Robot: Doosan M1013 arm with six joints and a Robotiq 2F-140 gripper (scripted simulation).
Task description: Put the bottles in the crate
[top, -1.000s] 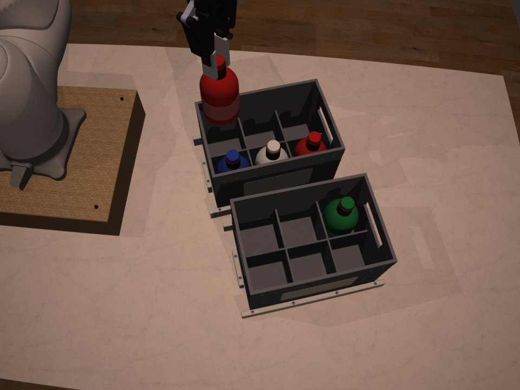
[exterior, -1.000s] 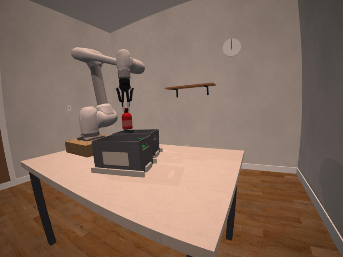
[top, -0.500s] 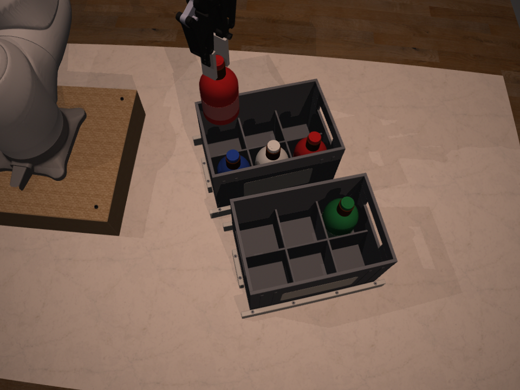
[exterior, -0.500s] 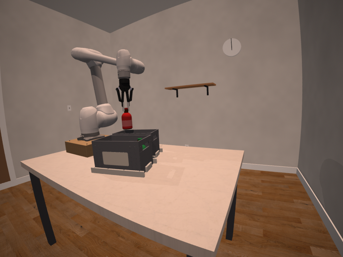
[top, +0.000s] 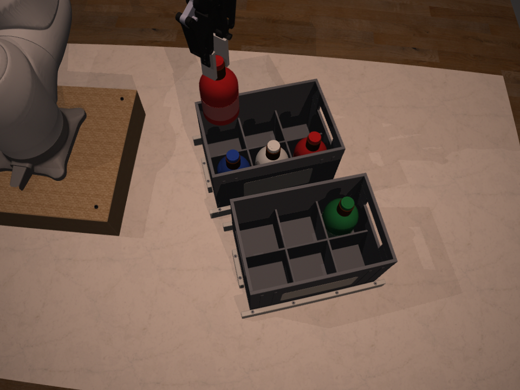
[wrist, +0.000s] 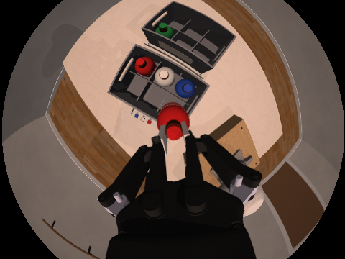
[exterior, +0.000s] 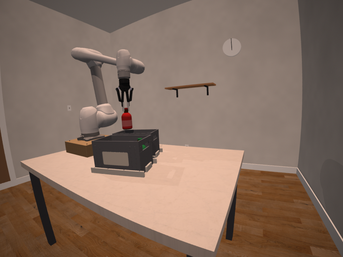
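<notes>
My gripper is now 4 cm short of the blue bottle, 8 cm to the left of it and 26 cm above it. Round my hand: green bottle (27 cm ahead, 15 cm to the right, 26 cm below); pick list (3 cm ahead, 13 cm to the left, 35 cm below); white bottle (12 cm ahead, 5 cm to the right, 26 cm below).
</notes>
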